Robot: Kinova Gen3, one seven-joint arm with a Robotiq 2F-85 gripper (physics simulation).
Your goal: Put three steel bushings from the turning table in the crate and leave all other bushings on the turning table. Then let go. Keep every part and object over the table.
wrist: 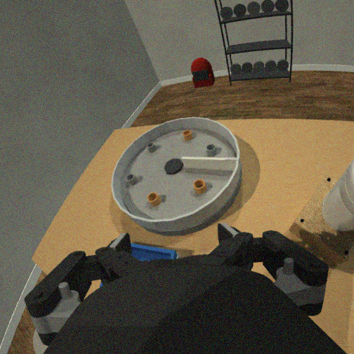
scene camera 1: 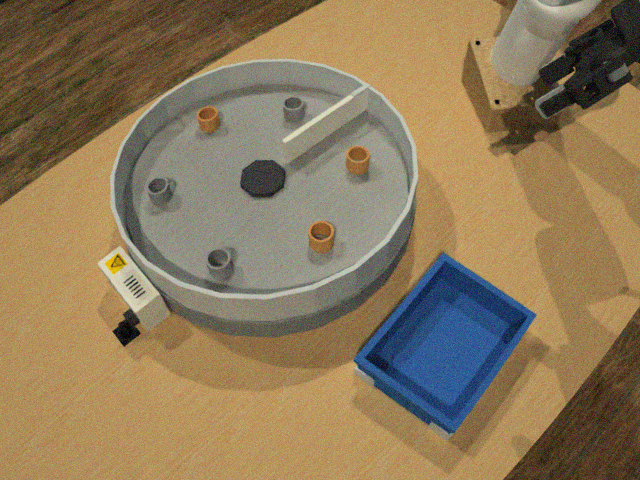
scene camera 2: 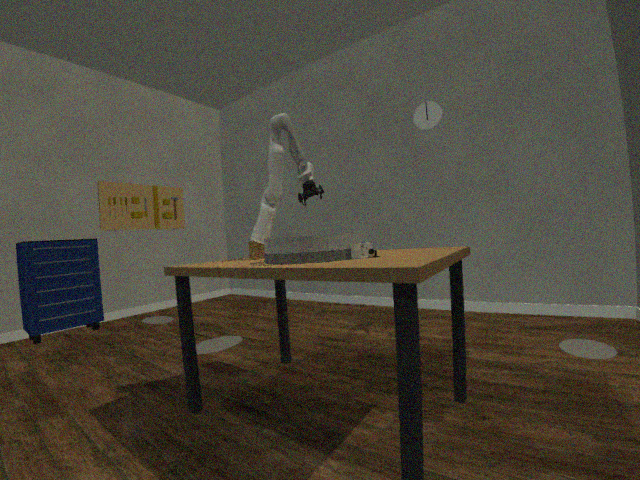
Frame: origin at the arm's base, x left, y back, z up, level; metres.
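Seen in the pictures: gripper, between the fingertips: (scene camera 1: 541, 93) (scene camera 2: 312, 201); arm's base, origin of its link: (scene camera 1: 516, 62) (scene camera 2: 259, 243).
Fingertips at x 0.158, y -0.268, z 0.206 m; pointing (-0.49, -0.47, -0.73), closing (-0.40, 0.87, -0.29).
Offsets run from my fingertips to a thing's middle. "pt": to the spot under its first point.
The grey turning table (scene camera 1: 258, 227) (scene camera 2: 308, 255) (wrist: 167, 185) holds three dark grey steel bushings, all upright: one @(dx -0.339, dy -0.068, dz -0.223 m) (scene camera 1: 293, 109) (wrist: 211, 150) beside the pale bar, one @(dx -0.356, dy -0.306, dz -0.223 m) (scene camera 1: 160, 191) (wrist: 151, 147) near the left wall in scene camera 1, and one (scene camera 1: 220, 262) (wrist: 131, 179) near the front wall there. Three orange bushings @(dx -0.416, dy -0.172, dz -0.223 m) (scene camera 1: 208, 119) (scene camera 1: 357, 160) (scene camera 1: 321, 236) (wrist: 187, 135) (wrist: 199, 186) (wrist: 154, 199) stand among them. The blue crate @(dx +0.063, dy -0.179, dz -0.264 m) (scene camera 1: 444, 346) (wrist: 155, 251) is empty; my hand partly hides it in the wrist view. My gripper (scene camera 1: 543, 91) (scene camera 2: 312, 199) (wrist: 174, 238) is open and empty, high above the table.
A pale bar @(pt dx -0.269, dy -0.068, dz -0.200 m) (scene camera 1: 325, 121) (wrist: 210, 163) runs inward from the turning table's wall, toward its black hub @(dx -0.274, dy -0.184, dz -0.232 m) (scene camera 1: 262, 178) (wrist: 174, 166). A white box @(pt dx -0.257, dy -0.416, dz -0.231 m) (scene camera 1: 135, 286) (scene camera 2: 361, 250) with a warning label stands against the outside wall. The arm's base plate (scene camera 1: 485, 77) is near the turning table.
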